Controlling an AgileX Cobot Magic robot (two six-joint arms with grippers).
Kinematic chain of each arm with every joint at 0, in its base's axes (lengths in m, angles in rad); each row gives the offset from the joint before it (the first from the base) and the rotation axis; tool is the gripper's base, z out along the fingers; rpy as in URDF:
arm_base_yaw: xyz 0 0 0.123 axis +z
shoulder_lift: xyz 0 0 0 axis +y
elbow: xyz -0.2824 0 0.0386 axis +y
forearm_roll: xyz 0.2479 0 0.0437 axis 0.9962 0 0.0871
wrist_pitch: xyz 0 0 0 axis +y
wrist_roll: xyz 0.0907 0 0.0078 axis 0.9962 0 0.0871
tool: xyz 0 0 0 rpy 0 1.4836 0
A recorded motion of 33 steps. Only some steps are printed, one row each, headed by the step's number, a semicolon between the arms.
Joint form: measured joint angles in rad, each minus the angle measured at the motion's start. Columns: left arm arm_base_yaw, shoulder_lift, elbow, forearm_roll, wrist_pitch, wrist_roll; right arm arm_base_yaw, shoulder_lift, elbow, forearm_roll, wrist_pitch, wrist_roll.
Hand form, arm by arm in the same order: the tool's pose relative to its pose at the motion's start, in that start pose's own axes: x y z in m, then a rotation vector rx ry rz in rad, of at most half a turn. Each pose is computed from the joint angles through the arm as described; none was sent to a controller.
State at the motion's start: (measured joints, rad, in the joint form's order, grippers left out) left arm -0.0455 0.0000 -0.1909 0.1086 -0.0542 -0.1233; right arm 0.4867 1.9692 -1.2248 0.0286 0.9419 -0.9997
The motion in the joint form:
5: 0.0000 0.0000 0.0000 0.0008 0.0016 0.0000; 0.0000 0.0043 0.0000 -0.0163 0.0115 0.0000
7: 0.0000 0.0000 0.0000 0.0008 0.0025 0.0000; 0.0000 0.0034 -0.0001 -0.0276 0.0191 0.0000
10: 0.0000 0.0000 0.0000 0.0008 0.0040 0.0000; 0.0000 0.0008 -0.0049 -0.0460 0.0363 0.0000
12: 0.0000 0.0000 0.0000 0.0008 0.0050 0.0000; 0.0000 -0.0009 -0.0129 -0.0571 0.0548 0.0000
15: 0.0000 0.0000 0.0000 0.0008 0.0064 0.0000; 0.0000 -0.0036 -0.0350 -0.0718 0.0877 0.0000
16: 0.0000 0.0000 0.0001 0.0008 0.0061 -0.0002; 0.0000 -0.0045 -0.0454 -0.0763 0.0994 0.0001
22: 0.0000 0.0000 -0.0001 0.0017 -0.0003 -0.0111; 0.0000 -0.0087 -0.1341 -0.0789 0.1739 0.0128
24: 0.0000 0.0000 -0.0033 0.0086 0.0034 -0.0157; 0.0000 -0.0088 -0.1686 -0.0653 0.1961 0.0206
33: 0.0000 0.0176 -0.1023 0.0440 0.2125 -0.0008; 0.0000 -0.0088 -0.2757 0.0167 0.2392 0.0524
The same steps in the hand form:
5: 0.0001 0.0000 0.0000 -0.0002 0.0016 0.0008; 0.0015 0.0001 0.0015 -0.0061 0.0197 -0.0094
7: 0.0002 0.0000 0.0000 -0.0003 0.0025 0.0008; 0.0026 0.0002 0.0011 -0.0067 0.0310 -0.0160
10: 0.0004 0.0000 0.0000 -0.0005 0.0040 0.0008; 0.0041 0.0000 -0.0009 -0.0067 0.0491 -0.0264
12: 0.0005 0.0001 0.0000 -0.0006 0.0050 0.0008; 0.0047 -0.0005 -0.0033 -0.0090 0.0618 -0.0323
15: 0.0006 0.0001 0.0000 -0.0007 0.0064 0.0008; 0.0047 -0.0025 -0.0092 -0.0088 0.0770 -0.0394
16: 0.0006 0.0001 0.0000 -0.0007 0.0062 0.0006; 0.0043 -0.0036 -0.0118 -0.0069 0.0807 -0.0413
22: -0.0001 0.0000 0.0000 0.0001 -0.0004 -0.0094; -0.0017 -0.0124 -0.0335 0.0113 0.0741 -0.0265
24: -0.0008 0.0000 0.0000 0.0001 0.0001 -0.0071; -0.0052 -0.0153 -0.0415 0.0155 0.0574 -0.0117
33: -0.0143 0.0025 -0.0001 -0.0291 0.1259 0.0426; -0.0192 -0.0229 -0.0670 0.0263 -0.0415 0.0513

